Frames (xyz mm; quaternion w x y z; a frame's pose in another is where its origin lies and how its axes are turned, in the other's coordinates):
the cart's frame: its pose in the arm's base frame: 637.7 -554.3 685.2 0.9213 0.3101 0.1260 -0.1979
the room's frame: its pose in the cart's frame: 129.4 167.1 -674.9 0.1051 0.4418 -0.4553 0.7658
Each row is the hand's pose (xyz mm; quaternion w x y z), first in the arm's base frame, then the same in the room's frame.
Working: the arm's base frame: its pose in the room's frame: 247.8 735.5 -90.6 0.1687 -0.4460 0.7311 -0.4879

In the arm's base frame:
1: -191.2 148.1 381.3 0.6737 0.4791 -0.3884 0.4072
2: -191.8 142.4 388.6 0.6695 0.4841 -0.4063 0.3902
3: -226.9 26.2 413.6 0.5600 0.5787 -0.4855 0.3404
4: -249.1 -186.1 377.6 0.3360 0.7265 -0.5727 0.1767
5: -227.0 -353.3 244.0 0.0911 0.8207 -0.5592 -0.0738
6: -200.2 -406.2 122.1 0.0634 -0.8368 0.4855 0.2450
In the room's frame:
1: 539.8 695.8 -432.6 0.8100 -0.1114 0.3749 -0.4370
2: 547.9 691.4 -431.2 0.8164 -0.1299 0.3588 -0.4335
3: 640.8 691.4 -349.1 0.8736 -0.1401 0.1970 -0.4223
4: 731.8 703.0 -153.1 0.8857 -0.1775 -0.1266 -0.4099
5: 710.2 739.1 57.9 0.7543 -0.2289 -0.4611 -0.4075
6: 638.2 779.1 165.6 0.5980 -0.2465 -0.6458 -0.4057

